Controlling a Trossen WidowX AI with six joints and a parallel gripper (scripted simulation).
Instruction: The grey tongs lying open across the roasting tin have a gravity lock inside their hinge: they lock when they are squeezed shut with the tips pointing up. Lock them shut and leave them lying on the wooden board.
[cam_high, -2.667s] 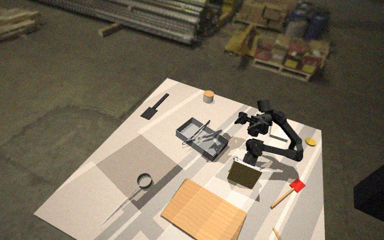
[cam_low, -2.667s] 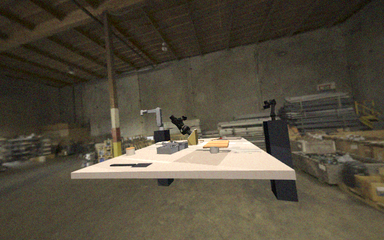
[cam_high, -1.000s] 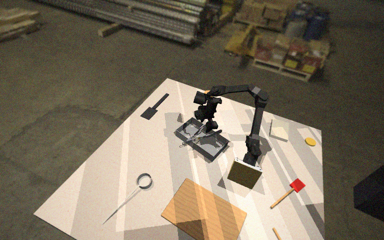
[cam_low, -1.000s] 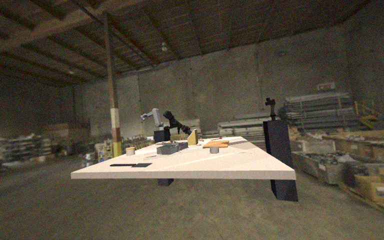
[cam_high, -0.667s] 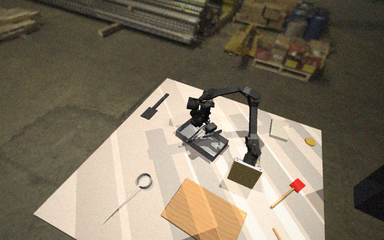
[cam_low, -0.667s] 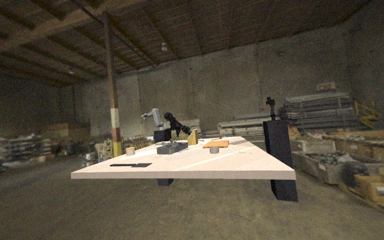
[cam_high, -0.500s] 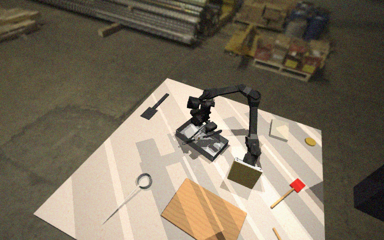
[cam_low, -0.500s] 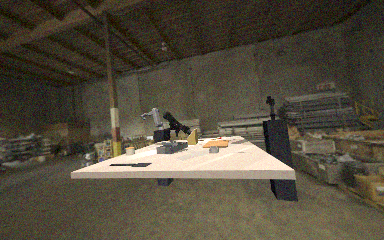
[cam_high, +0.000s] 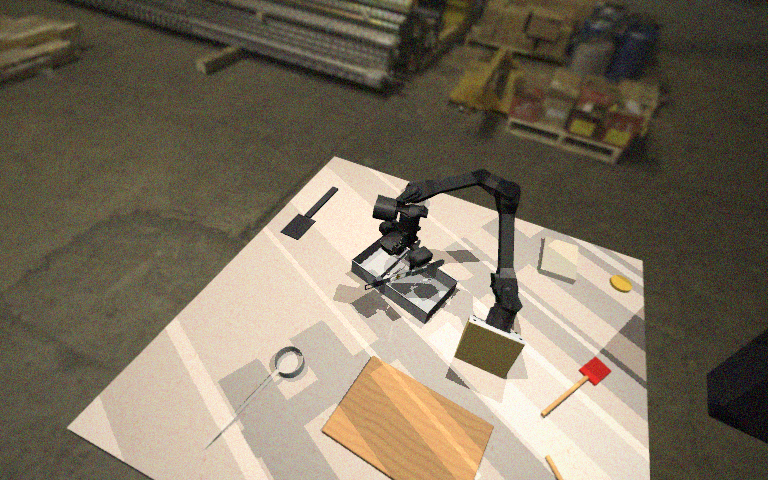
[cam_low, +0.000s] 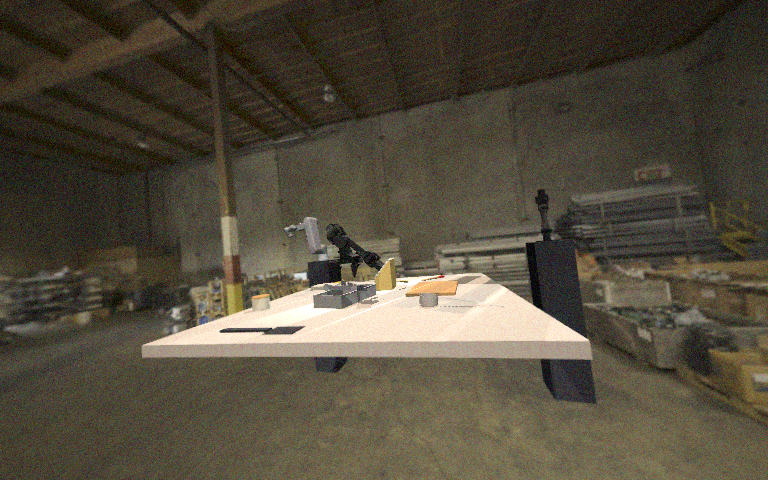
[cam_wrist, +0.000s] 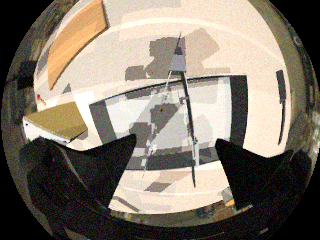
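The grey roasting tin is 1 cm behind my gripper tip, 2 cm to the right of it and 8 cm below it. Also, from my gripper tip: cork-topped jar 13 cm ahead, 42 cm to the right, 8 cm below; then black spatula 43 cm ahead, 12 cm to the right, 11 cm below; then wooden board 24 cm behind, 40 cm to the left, 10 cm below.
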